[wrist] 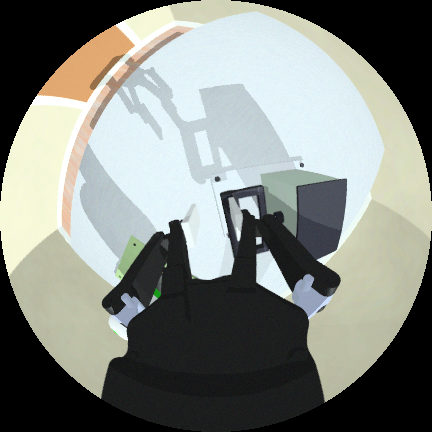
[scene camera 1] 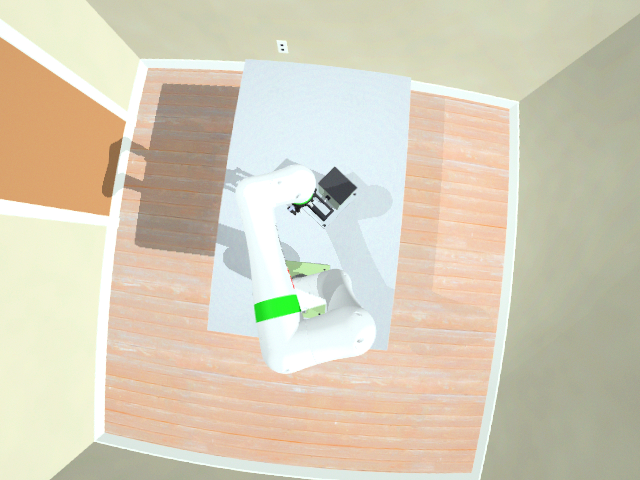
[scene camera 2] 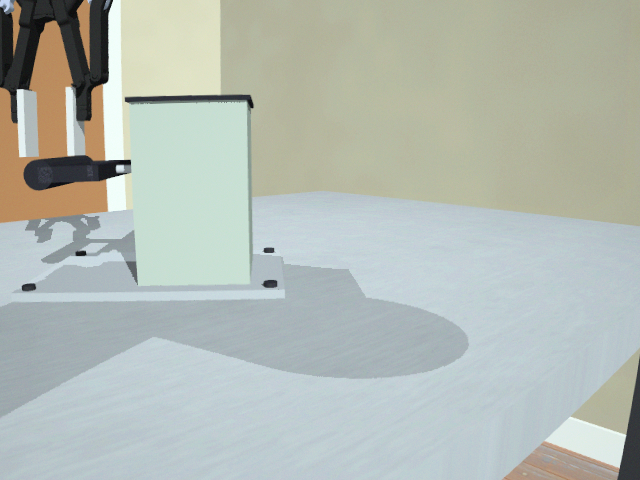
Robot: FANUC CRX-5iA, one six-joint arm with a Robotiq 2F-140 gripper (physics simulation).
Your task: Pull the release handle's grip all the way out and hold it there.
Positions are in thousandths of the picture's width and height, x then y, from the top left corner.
Scene:
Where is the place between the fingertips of my gripper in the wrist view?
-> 494, 485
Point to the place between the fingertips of my gripper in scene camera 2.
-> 82, 326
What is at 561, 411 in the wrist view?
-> A bolted base plate.

